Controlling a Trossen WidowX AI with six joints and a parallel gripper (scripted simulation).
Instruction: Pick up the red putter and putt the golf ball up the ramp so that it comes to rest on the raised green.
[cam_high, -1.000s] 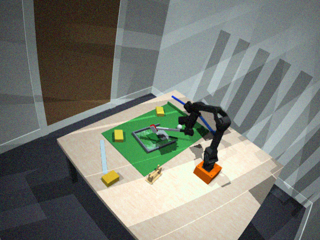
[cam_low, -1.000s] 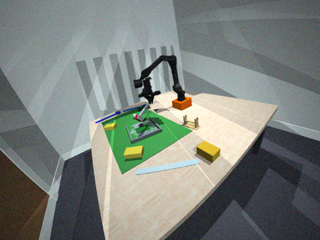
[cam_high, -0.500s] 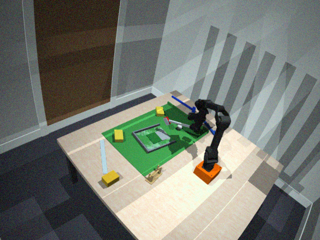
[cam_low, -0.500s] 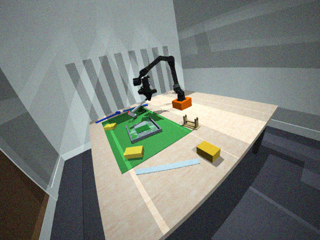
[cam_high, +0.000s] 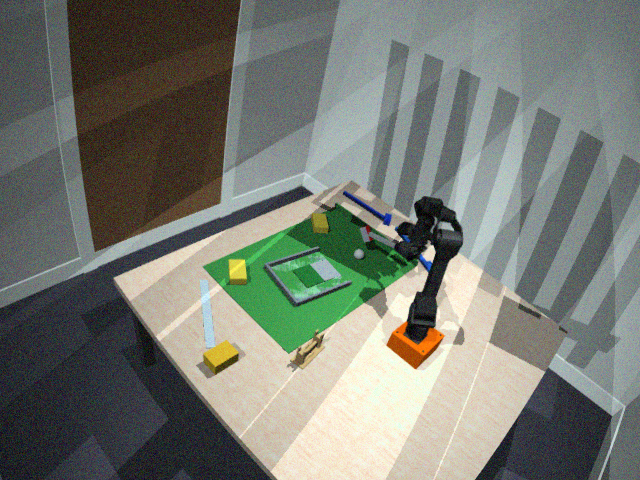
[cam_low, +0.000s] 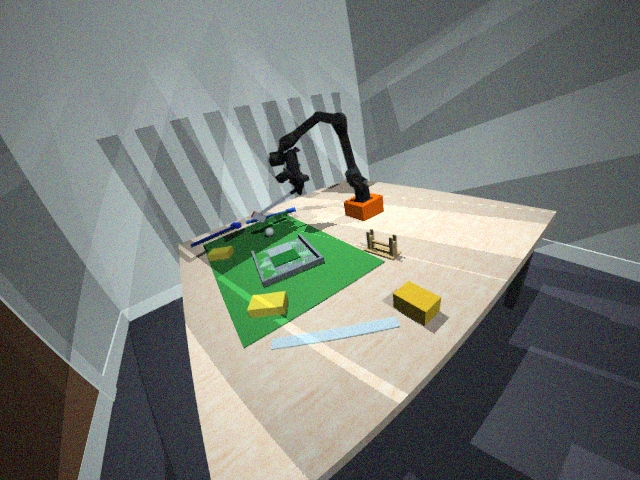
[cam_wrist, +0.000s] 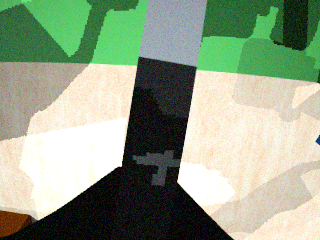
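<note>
My gripper tip is now 12 cm short of the red putter and 1 cm to the left of it. From my gripper tip the other things lie so: wooden putter stand 1 cm ahead, 51 cm to the left, 11 cm below; then white golf ball 21 cm ahead, 1 cm to the left, 11 cm below; then blue putter 40 cm ahead, 31 cm to the right, 12 cm below.
</note>
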